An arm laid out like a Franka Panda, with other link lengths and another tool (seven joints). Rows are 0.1 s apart.
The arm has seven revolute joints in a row. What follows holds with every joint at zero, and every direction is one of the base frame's.
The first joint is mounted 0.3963 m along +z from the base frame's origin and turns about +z.
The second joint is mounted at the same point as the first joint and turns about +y.
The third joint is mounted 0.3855 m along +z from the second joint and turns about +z.
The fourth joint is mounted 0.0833 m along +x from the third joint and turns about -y.
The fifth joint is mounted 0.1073 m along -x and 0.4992 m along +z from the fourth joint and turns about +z.
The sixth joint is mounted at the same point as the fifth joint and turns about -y.
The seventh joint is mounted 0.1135 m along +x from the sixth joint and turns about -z.
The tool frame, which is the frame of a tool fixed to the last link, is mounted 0.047 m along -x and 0.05 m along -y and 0.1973 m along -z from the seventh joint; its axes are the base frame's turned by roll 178.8, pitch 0 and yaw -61.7 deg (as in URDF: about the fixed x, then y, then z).
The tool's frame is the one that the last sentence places.
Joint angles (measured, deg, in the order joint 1, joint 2, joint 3, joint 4, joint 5, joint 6, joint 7), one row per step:
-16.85, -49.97, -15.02, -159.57, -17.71, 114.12, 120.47
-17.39, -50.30, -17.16, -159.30, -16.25, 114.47, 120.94
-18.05, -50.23, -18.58, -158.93, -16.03, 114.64, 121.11
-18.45, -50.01, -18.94, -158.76, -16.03, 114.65, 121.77
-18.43, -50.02, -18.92, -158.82, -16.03, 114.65, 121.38
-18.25, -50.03, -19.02, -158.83, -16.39, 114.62, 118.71
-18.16, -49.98, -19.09, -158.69, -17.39, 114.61, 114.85
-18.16, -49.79, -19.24, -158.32, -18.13, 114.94, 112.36
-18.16, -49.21, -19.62, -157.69, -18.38, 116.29, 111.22
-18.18, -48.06, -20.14, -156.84, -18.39, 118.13, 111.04
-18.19, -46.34, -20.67, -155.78, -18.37, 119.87, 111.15
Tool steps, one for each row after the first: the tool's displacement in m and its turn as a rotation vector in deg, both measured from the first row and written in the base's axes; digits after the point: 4 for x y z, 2 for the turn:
-0.0015, -0.0107, 0.0054, 2.51, -1.94, -2.91
-0.0044, -0.0221, 0.0082, 3.51, -2.78, -4.80
-0.0050, -0.0270, 0.0082, 3.77, -2.87, -6.14
-0.0055, -0.0264, 0.0077, 3.76, -2.79, -5.71
-0.0089, -0.0260, 0.0069, 3.41, -2.44, -2.81
-0.0144, -0.0282, 0.0066, 2.37, -1.79, 1.39
-0.0166, -0.0326, 0.0087, 1.47, -1.70, 3.95
-0.0130, -0.0397, 0.0131, 0.71, -2.75, 4.85
-0.0059, -0.0489, 0.0172, 0.14, -4.10, 4.55
0.0023, -0.0594, 0.0194, -0.30, -5.02, 3.88

